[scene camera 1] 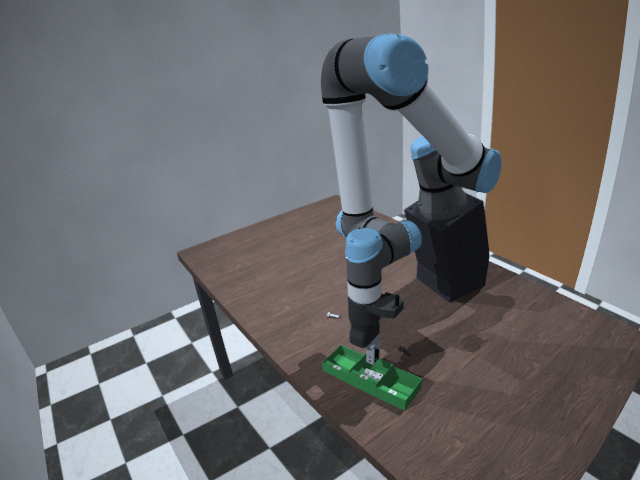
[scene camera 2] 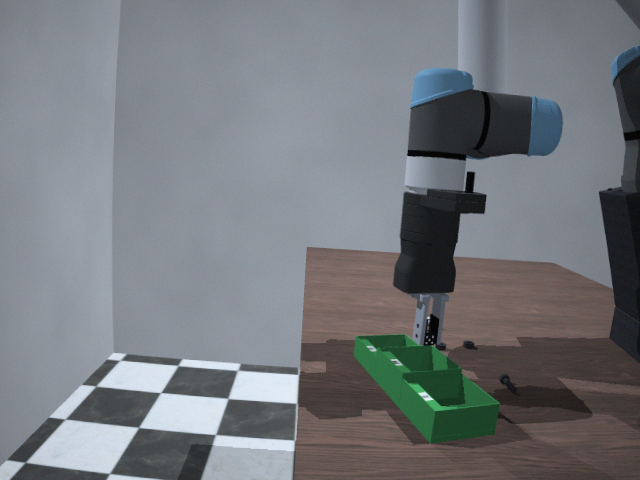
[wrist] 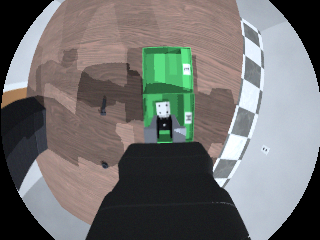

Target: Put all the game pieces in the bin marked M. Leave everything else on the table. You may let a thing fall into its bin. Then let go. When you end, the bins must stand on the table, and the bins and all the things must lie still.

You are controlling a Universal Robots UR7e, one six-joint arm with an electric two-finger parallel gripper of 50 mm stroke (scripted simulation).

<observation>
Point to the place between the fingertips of my gripper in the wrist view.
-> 164, 122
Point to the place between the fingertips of my gripper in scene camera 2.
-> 426, 341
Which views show the green bin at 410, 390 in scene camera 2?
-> Scene camera 1, scene camera 2 and the wrist view: all of them.
</observation>
